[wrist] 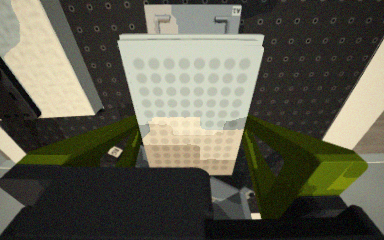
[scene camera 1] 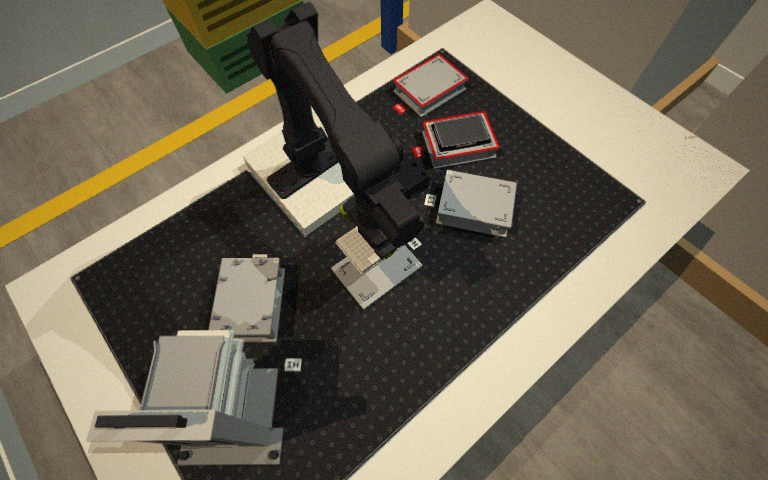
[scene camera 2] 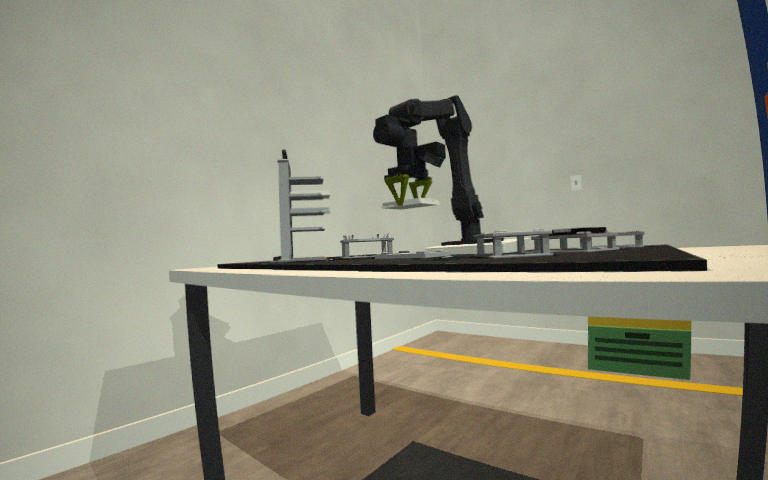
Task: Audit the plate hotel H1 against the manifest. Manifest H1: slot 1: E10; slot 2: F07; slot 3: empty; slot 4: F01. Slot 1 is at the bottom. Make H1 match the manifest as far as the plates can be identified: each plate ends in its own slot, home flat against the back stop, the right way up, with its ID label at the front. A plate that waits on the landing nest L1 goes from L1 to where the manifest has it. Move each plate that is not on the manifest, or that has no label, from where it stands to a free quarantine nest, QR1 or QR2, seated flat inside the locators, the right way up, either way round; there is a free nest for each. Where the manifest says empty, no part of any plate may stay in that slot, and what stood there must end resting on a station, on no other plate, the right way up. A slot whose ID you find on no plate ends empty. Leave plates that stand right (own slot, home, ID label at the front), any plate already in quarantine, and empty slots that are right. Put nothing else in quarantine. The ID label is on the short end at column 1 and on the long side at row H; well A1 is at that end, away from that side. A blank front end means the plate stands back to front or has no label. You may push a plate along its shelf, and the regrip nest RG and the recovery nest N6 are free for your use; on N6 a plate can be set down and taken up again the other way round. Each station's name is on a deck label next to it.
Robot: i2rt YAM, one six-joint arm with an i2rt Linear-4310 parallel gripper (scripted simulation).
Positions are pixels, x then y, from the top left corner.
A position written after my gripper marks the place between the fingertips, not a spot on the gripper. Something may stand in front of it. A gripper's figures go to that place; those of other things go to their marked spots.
Scene:
My gripper [scene camera 1: 374, 240]: 0.85 m from the lens. A dark plate [scene camera 1: 470, 131]: 1.13 m from the lens.

